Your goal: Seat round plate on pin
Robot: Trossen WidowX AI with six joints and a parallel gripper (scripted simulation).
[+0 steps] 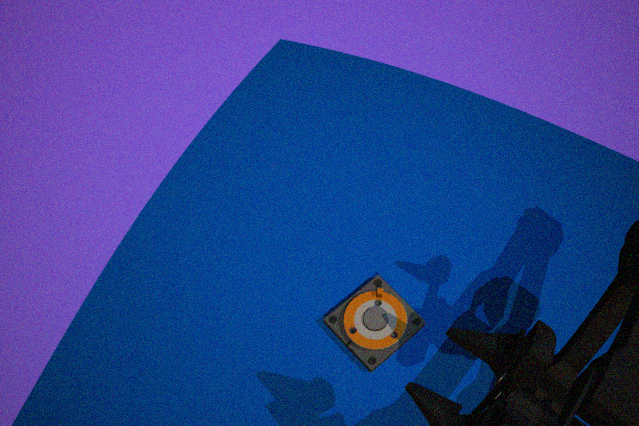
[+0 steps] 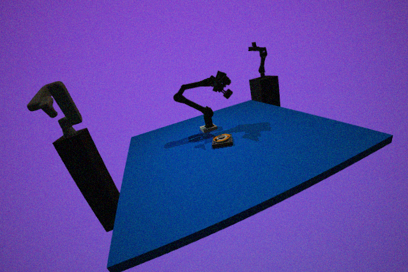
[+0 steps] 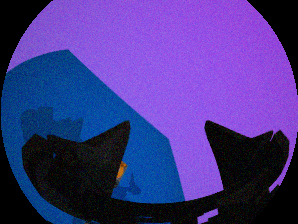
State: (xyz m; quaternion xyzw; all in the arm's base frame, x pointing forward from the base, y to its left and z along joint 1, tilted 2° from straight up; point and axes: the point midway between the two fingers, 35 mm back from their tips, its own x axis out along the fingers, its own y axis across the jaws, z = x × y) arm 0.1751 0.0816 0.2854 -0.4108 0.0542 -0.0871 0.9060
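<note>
My gripper tip is 10 cm short of the grey square base, 10 cm to the left of it and 28 cm above it.
</note>
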